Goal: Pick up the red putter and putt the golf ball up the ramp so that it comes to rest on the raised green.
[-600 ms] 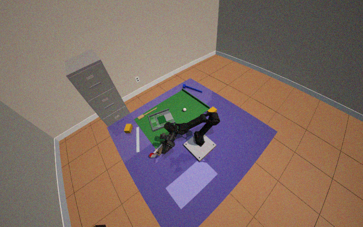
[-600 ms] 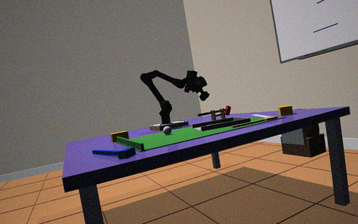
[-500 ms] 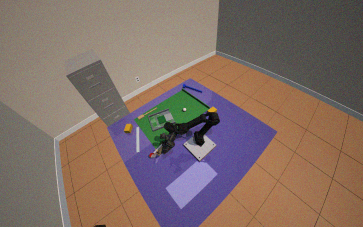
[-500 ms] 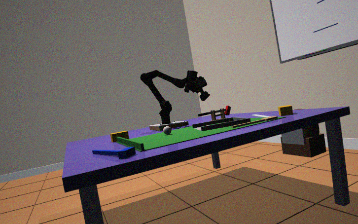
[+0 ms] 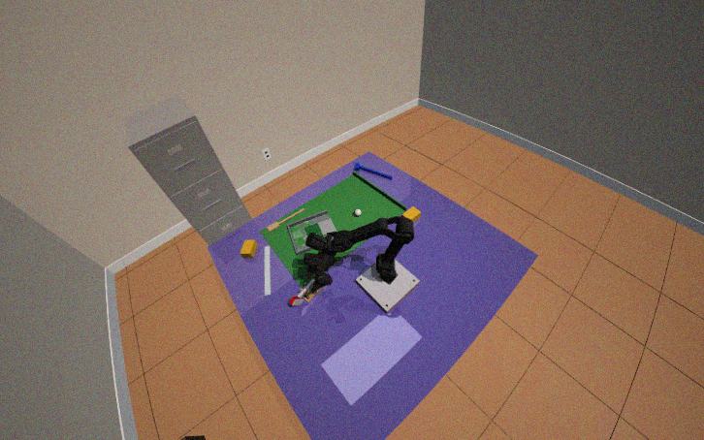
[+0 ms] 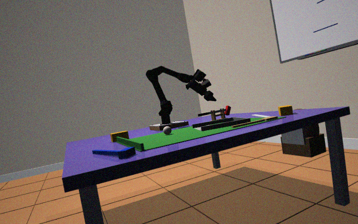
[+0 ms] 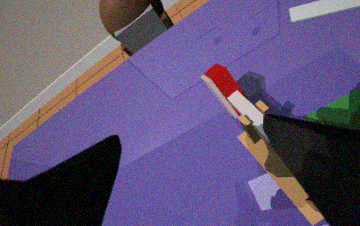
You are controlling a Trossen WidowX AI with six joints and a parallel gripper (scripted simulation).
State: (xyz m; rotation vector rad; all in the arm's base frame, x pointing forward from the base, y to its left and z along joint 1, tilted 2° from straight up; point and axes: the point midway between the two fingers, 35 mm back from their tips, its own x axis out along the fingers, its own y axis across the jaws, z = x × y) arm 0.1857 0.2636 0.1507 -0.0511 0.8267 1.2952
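Now: gripper tip 90 mm above the red putter, 50 mm short of it and 40 mm to the left of it. Also, from my gripper tip: white golf ball 510 mm to the right, 190 mm ahead, 130 mm below; white strip 320 mm ahead, 150 mm below, 60 mm to the left; blue putter 870 mm to the right, 380 mm ahead, 140 mm below.
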